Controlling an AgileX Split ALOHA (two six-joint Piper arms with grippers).
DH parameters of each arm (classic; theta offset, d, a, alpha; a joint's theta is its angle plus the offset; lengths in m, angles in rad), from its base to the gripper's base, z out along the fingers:
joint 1: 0 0.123 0 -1.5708
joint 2: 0.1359 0 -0.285 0
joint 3: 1.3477 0 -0.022 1.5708
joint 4: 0 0.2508 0 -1.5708
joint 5: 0 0 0.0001 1.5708
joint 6: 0 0.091 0 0
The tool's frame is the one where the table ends.
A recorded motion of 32 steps. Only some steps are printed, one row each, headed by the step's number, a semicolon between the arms.
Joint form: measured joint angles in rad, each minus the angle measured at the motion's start. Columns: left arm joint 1, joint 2, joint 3, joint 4, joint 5, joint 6; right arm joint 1, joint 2, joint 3, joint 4, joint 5, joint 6.
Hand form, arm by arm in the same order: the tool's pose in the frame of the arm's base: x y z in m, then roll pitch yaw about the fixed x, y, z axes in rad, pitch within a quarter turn. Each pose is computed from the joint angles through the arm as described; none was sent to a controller.
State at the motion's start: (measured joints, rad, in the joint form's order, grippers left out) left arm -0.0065 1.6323 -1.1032 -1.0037 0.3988 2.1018; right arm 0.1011 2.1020 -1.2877 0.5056 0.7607 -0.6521
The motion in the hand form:
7: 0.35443 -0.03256 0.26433 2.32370 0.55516 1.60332; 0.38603 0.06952 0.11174 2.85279 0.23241 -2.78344
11: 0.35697 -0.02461 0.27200 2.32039 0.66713 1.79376; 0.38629 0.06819 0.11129 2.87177 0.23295 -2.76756
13: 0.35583 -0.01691 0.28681 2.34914 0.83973 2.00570; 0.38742 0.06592 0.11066 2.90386 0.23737 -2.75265
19: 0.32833 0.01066 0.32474 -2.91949 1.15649 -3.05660; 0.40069 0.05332 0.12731 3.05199 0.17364 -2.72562
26: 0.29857 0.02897 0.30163 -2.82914 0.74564 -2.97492; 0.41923 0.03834 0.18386 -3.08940 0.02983 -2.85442
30: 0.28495 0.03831 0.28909 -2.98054 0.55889 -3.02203; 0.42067 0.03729 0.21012 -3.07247 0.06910 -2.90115
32: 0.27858 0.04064 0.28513 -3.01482 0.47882 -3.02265; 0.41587 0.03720 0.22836 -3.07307 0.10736 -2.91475
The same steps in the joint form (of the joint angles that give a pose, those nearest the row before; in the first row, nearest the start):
7: 0.0000 -0.0192 0.0144 0.0012 0.0056 -0.0180; 0.0000 0.0000 0.0000 -0.0029 -0.0016 0.0072
11: 0.0000 -0.0350 0.0187 -0.0052 -0.1063 -0.2037; 0.0000 0.0000 0.0000 -0.0240 -0.0078 0.0076
13: 0.0029 -0.0670 0.0195 -0.0389 -0.1996 -0.4074; 0.0000 0.0000 0.0000 -0.0574 -0.0255 0.0170
19: 0.1032 -0.1988 0.0341 -0.0409 -0.1288 -1.0686; 0.0000 0.0000 -0.0956 -0.3135 0.0502 0.2059
26: 0.2025 -0.2236 0.0392 0.4382 0.2556 -1.6126; 0.0000 0.0000 -0.3487 -0.5557 0.3932 0.4862
30: 0.2037 -0.2236 0.0393 0.7168 0.3885 -1.8294; 0.0000 -0.0326 -0.3996 -0.5688 0.4379 0.5359
32: 0.2037 -0.2236 0.0393 0.7878 0.4574 -1.8887; 0.0000 -0.0762 -0.3996 -0.5640 0.4444 0.5478

